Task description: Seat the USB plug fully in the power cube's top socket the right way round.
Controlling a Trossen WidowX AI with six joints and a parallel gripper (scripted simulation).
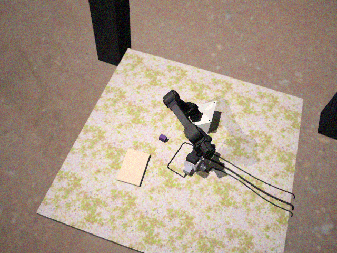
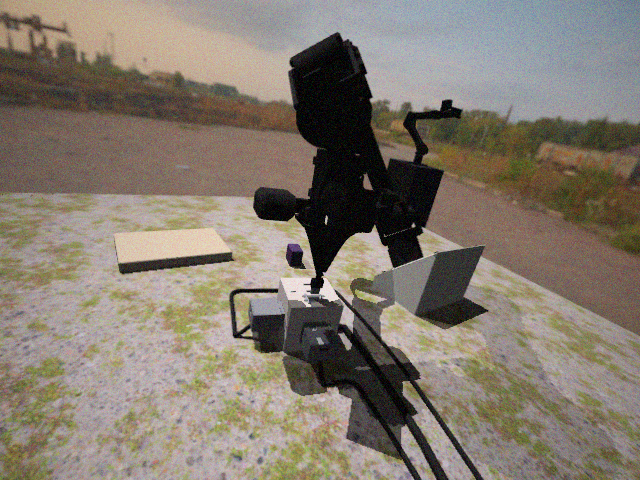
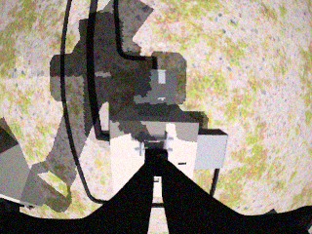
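My gripper tip is now 20 mm above the small dark USB plug. From my gripper tip the other things lie so: small purple block 240 mm to the right, 100 mm below, 90 mm behind; tan flat board 330 mm to the right, 150 mm ahead, 110 mm below.
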